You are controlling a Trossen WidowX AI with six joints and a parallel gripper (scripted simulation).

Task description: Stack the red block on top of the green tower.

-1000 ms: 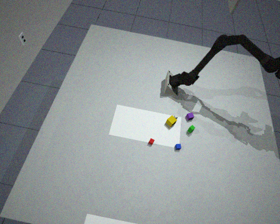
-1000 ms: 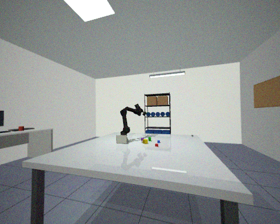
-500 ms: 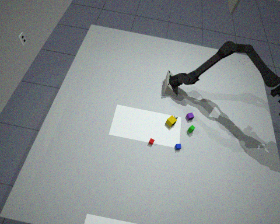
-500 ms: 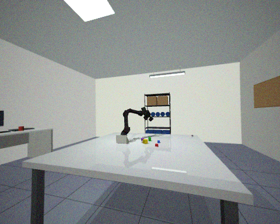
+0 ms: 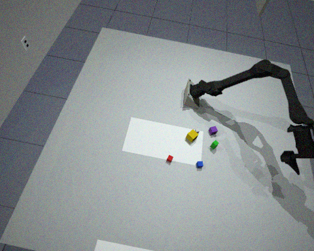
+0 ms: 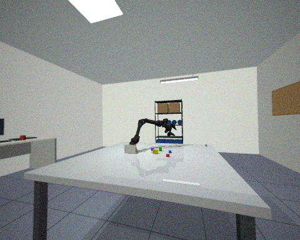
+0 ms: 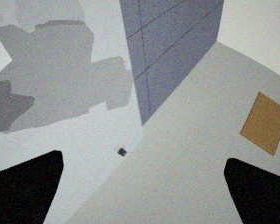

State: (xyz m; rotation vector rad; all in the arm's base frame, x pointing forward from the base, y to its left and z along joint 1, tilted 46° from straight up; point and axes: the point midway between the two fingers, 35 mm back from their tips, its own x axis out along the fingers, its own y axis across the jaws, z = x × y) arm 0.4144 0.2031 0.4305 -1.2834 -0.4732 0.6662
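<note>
The red block is 560 mm to the right of my gripper tip, 160 mm below it and 60 mm behind it. From my gripper tip the other things lie so: purple block: 350 mm to the right, 240 mm behind, 150 mm below; then blue block: 420 mm to the right, 160 mm below, 50 mm behind; then yellow block: 460 mm to the right, 190 mm behind, 150 mm below.
</note>
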